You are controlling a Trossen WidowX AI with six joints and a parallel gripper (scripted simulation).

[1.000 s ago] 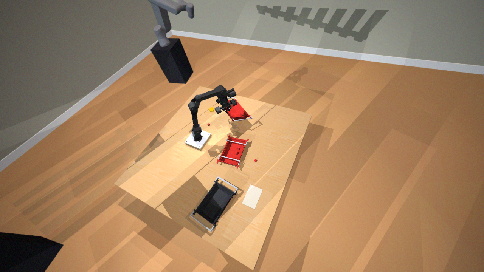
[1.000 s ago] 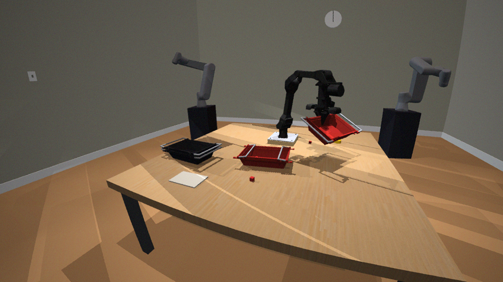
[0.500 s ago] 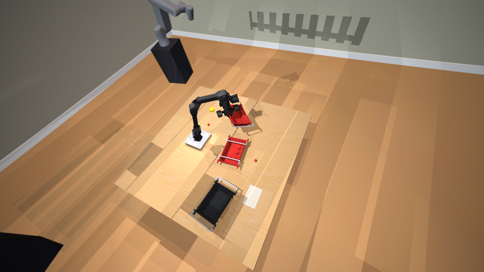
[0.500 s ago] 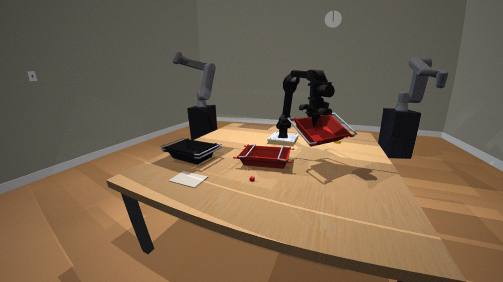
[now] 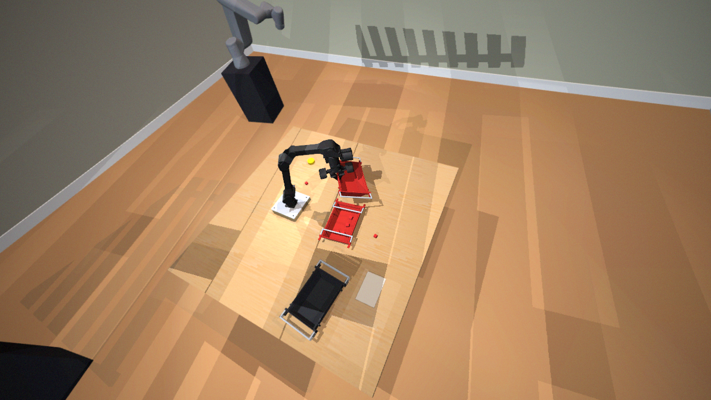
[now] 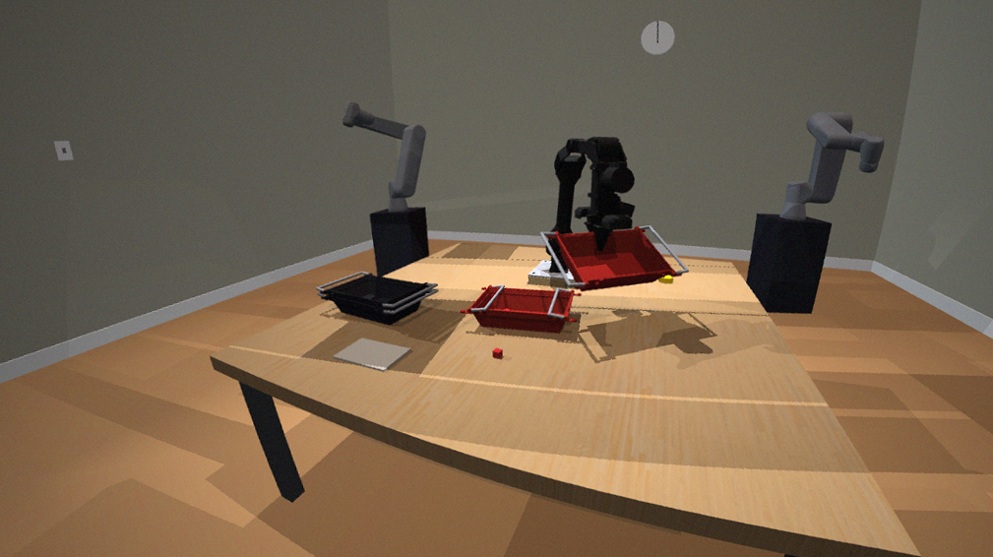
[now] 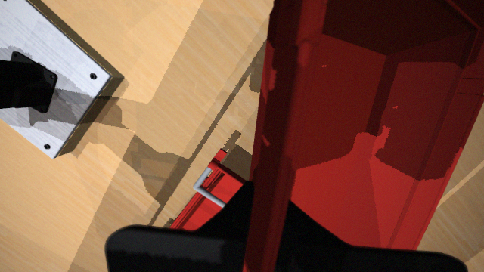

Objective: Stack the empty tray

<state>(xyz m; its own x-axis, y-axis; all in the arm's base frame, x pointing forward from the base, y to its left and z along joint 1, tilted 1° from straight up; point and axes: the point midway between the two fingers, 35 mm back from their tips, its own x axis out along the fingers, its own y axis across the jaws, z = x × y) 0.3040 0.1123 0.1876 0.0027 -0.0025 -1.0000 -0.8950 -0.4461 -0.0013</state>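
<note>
The red tray is 7 cm ahead of my gripper tip and 3 cm to the left of it. The rest, counted from my gripper tip: yellow disc 32 cm behind, 26 cm to the left, 17 cm below; then white card 29 cm ahead, 51 cm to the right, 18 cm below.
</note>
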